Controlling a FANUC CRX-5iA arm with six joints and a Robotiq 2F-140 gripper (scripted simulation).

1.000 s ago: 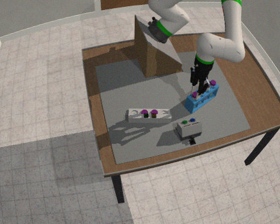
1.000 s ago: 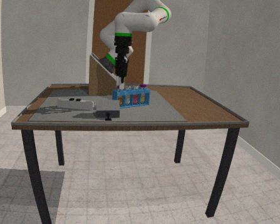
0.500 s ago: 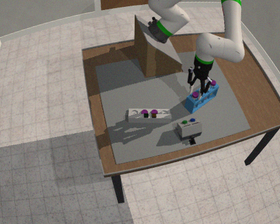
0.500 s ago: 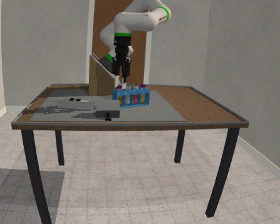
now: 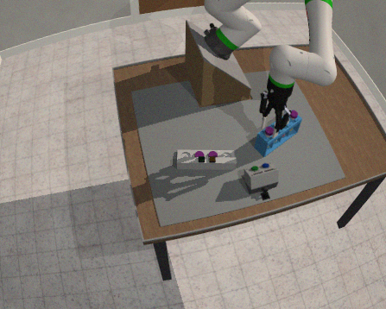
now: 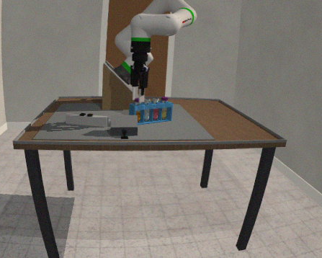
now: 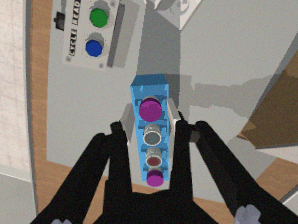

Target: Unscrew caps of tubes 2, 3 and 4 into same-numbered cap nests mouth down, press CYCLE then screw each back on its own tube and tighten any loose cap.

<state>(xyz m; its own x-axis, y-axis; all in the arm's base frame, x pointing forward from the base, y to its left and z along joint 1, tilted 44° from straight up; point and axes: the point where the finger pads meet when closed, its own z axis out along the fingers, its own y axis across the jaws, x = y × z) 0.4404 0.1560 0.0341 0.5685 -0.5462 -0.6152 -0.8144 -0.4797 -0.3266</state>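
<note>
Right now the blue key is 120 mm ahead of my hand, 30 mm to the right of it and 80 mm below it. From my hand the other things lie so: green key 130 mm ahead, 80 mm to the right, 80 mm below; then sloping key desk 140 mm ahead, 50 mm to the right, 90 mm below.
</note>
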